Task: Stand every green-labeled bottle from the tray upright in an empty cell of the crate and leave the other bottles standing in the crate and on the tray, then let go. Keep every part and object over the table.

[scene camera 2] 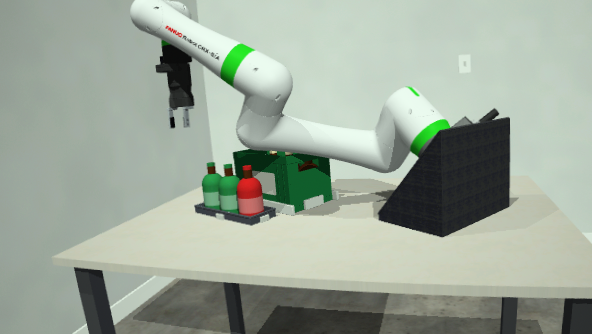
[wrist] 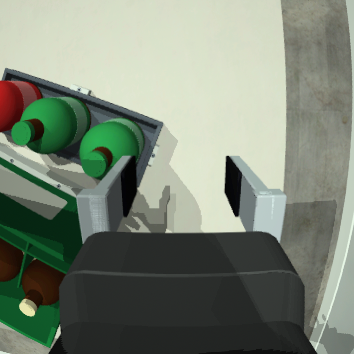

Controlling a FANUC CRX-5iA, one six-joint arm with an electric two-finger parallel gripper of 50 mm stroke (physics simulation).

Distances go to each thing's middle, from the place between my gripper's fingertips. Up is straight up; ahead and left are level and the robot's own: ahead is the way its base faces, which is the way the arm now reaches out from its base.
Right now my hand is 23 cm past the red bottle (scene camera 2: 249,190), 12 cm to the right of it and 20 cm above it.
